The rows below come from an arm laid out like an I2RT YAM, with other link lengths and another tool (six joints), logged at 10 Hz.
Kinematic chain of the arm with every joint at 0, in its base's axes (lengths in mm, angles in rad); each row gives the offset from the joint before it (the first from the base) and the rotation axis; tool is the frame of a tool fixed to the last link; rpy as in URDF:
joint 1: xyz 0 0 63.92 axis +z
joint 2: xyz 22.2 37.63 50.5 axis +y
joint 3: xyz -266.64 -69.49 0 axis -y
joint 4: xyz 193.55 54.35 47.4 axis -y
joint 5: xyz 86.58 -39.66 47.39 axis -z
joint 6: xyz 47.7 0 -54.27 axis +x
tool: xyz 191 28 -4 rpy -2.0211 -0.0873 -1.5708
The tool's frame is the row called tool.
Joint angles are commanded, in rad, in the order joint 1, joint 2, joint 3, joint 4, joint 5, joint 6. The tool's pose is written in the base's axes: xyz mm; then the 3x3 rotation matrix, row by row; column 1 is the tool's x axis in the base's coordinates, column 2 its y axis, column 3 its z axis. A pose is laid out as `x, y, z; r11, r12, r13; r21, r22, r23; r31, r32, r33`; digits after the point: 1 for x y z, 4 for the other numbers.
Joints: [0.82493 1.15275 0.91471 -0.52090 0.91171 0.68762]
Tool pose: 344.8, 91.7, 190.9; -0.2138, -0.7617, 0.6116; -0.9761, 0.1416, -0.1649; 0.0390, -0.6323, -0.7737
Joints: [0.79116 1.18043 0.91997 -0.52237 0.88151 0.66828]
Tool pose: 348.3, 88.1, 180.7; -0.2156, -0.7834, 0.5829; -0.9743, 0.1323, -0.1825; 0.0659, -0.6072, -0.7918
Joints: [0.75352 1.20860 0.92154 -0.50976 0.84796 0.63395]
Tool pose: 352.9, 84.7, 170.7; -0.2110, -0.8041, 0.5557; -0.9729, 0.1177, -0.1992; 0.0948, -0.5827, -0.8071
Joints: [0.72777 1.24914 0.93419 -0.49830 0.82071 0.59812]
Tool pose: 358.6, 85.7, 161.7; -0.1971, -0.8245, 0.5305; -0.9720, 0.0938, -0.2153; 0.1278, -0.5581, -0.8199
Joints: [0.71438 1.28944 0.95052 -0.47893 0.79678 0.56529]
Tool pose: 365.0, 91.7, 155.8; -0.1750, -0.8384, 0.5161; -0.9733, 0.0681, -0.2194; 0.1488, -0.5407, -0.8279
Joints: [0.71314 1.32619 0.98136 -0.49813 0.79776 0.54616]
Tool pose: 368.2, 93.9, 152.1; -0.1634, -0.8511, 0.4989; -0.9692, 0.0439, -0.2425; 0.1845, -0.5232, -0.8320
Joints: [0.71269 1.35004 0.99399 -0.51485 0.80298 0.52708]
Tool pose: 368.3, 92.7, 146.5; -0.1527, -0.8632, 0.4812; -0.9626, 0.0197, -0.2701; 0.2237, -0.5044, -0.8340
